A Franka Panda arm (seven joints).
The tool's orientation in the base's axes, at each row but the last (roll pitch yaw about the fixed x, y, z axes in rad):
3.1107 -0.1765 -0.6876
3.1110 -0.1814 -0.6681
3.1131 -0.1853 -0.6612
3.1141 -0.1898 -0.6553
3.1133 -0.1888 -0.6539
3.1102 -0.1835 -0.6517
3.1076 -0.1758 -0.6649
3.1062 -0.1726 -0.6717
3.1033 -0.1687 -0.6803
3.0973 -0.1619 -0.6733
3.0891 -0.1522 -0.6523
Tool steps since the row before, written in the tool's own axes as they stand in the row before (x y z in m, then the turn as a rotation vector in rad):
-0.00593 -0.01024 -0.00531 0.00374 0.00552 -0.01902
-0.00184 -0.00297 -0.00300 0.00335 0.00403 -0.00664
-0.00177 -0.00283 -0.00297 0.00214 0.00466 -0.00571
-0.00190 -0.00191 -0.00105 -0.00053 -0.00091 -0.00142
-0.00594 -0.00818 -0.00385 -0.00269 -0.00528 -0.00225
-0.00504 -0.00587 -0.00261 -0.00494 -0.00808 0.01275
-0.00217 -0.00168 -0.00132 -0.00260 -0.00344 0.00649
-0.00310 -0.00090 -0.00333 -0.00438 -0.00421 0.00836
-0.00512 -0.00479 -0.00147 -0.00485 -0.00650 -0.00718
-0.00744 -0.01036 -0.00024 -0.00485 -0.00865 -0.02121
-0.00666 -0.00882 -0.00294 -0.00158 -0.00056 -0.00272
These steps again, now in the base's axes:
0.00141 0.01230 0.00387 -0.00289 -0.00401 0.01954
0.00006 0.00385 0.00253 -0.00074 -0.00429 0.00725
0.00000 0.00369 0.00251 -0.00195 -0.00418 0.00613
-0.00045 0.00279 0.00062 -0.00004 0.00123 0.00127
-0.00013 0.01054 0.00244 0.00084 0.00609 0.00156
-0.00068 0.00800 0.00146 0.00268 0.00761 -0.01368
-0.00079 0.00281 0.00086 0.00088 0.00340 -0.00696
-0.00220 0.00305 0.00271 0.00020 0.00484 -0.00913
-0.00105 0.00708 0.00041 -0.00036 0.00900 0.00601
0.00075 0.01266 -0.00142 -0.00039 0.01257 0.01975
-0.00009 0.01135 0.00143 -0.00114 0.00175 0.00242

